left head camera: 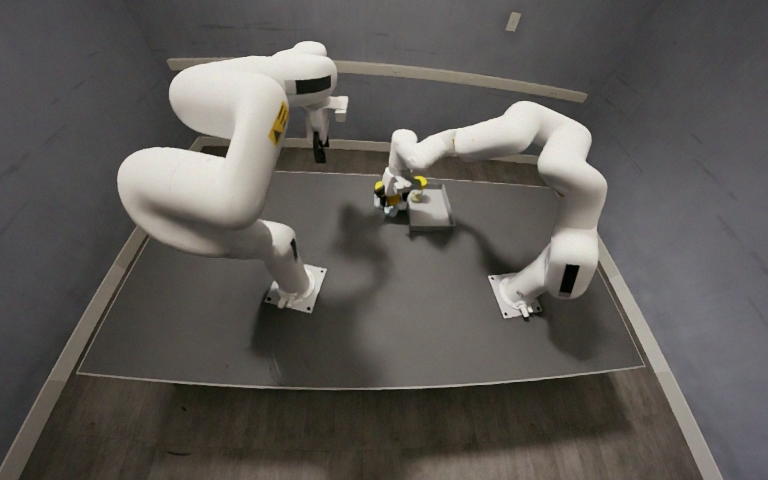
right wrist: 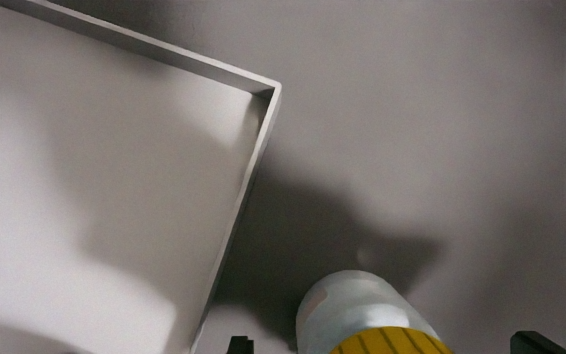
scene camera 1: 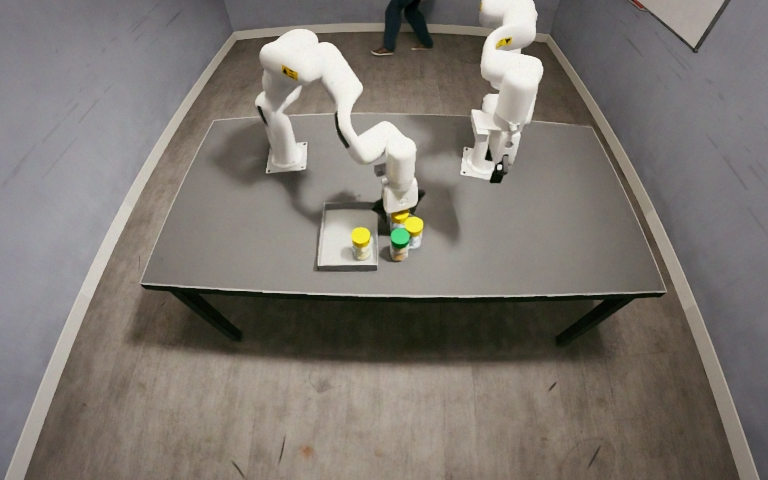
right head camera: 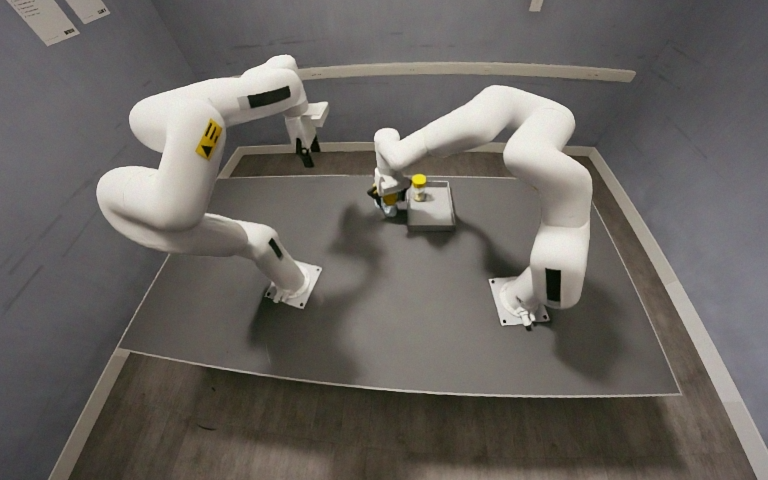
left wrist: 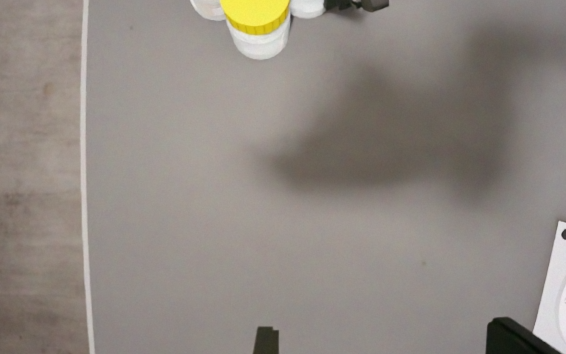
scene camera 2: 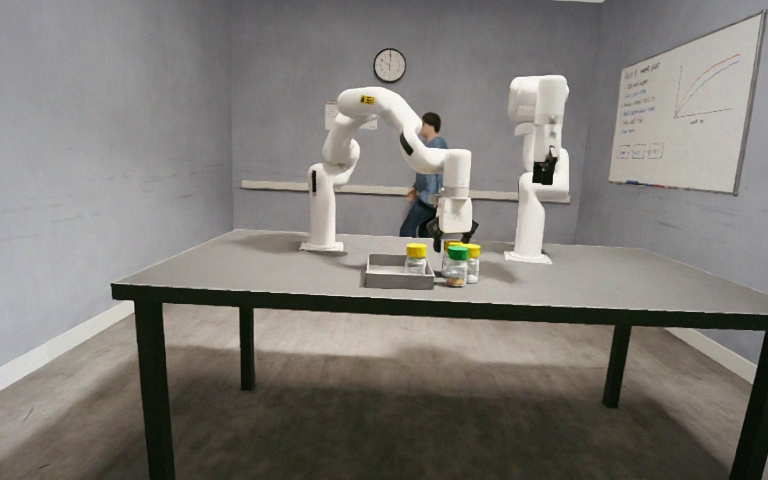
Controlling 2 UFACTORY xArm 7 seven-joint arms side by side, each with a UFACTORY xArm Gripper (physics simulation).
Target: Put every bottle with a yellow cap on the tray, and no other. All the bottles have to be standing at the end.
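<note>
A yellow-capped bottle stands on the grey tray. Beside the tray stand three close bottles: a yellow-capped one under my right gripper, another yellow-capped one, and a green-capped one. My right gripper is open, low over the first of these, its fingers on either side of it in the right wrist view. My left gripper is open and empty, high above the table.
The tray wall is close to the right gripper's bottle. The green-capped bottle and the second yellow-capped bottle stand tight against the group. The table bears both arm bases. A person is behind the table.
</note>
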